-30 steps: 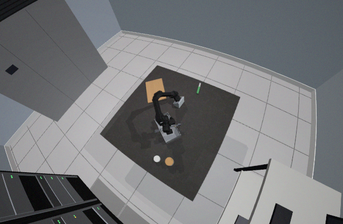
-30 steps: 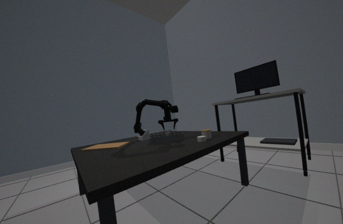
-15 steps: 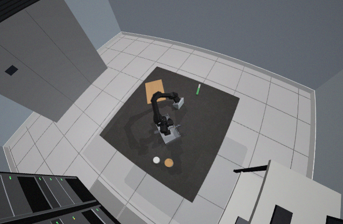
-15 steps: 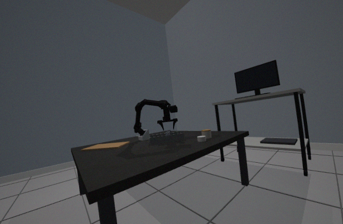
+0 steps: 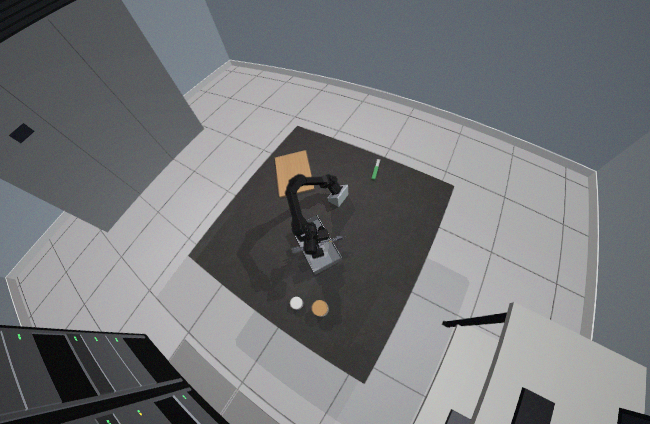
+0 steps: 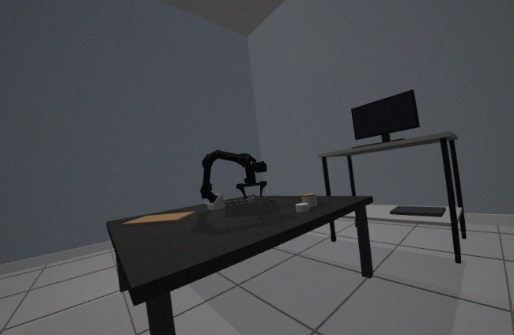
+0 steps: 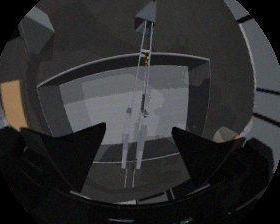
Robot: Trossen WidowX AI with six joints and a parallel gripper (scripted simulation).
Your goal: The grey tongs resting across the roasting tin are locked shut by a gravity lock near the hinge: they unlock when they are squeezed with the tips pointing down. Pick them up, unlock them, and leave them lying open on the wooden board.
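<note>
My gripper tip is 40 mm above the roasting tin, 20 mm to the left of it and 20 mm past it. From my gripper tip the other things lie so: tan cylinder (290 mm ahead, 170 mm to the left, 40 mm below); yellow slider (60 mm to the left, 60 mm behind); white puck (320 mm ahead, 50 mm below, 40 mm to the left).
</note>
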